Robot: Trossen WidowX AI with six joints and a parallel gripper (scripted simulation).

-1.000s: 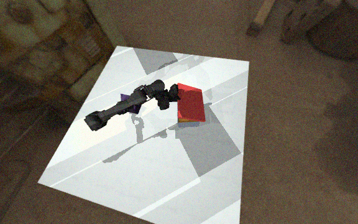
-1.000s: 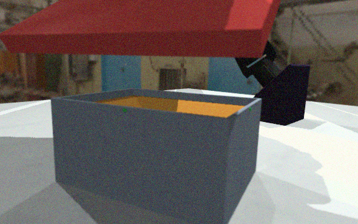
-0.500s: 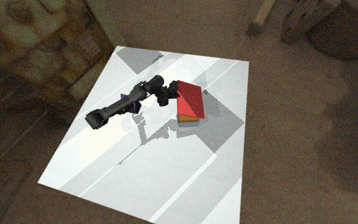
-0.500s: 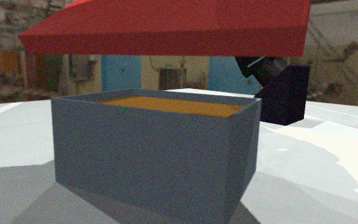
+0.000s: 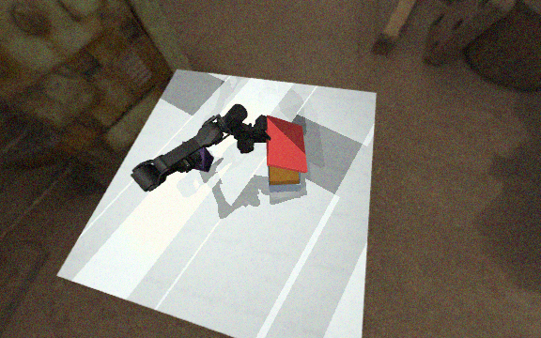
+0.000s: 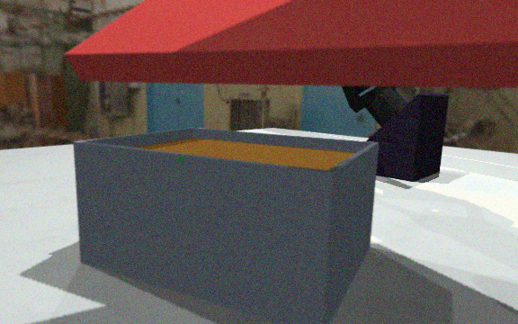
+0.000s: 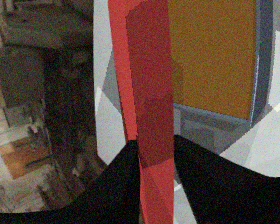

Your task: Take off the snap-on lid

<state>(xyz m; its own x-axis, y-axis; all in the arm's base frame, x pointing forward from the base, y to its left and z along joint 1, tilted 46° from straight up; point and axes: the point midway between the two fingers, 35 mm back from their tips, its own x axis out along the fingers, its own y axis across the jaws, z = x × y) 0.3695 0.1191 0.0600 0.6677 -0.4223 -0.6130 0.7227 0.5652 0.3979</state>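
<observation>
Right now the lid is 70 mm ahead of my gripper tip, 20 mm to the left of it and 40 mm below it. The rest, counted from my gripper tip: grey-blue storage box: 60 mm ahead, 40 mm to the right, 190 mm below.
</observation>
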